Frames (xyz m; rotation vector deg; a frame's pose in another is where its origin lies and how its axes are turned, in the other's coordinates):
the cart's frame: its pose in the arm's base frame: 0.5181 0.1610 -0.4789 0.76 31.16 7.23
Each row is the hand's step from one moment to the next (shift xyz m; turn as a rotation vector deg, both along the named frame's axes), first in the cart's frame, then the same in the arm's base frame.
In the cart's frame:
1: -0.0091 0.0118 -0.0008 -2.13 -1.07 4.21
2: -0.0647 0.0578 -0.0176 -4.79 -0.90 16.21
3: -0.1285 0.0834 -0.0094 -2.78 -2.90 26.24
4: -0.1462 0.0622 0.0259 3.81 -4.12 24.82
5: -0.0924 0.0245 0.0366 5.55 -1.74 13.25
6: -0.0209 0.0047 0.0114 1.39 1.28 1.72
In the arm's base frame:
1: -0.0095 0.0106 0.0045 0.49 -1.24 4.65
2: -0.0707 0.0490 0.0209 4.42 -1.15 16.30
3: -0.1235 0.0667 0.0620 11.54 -2.67 23.76
4: -0.1178 0.0442 0.1004 16.54 -3.10 19.09
5: -0.0623 0.0137 0.0801 11.76 -0.77 8.40
6: -0.0124 0.0023 0.0207 1.92 1.48 0.81

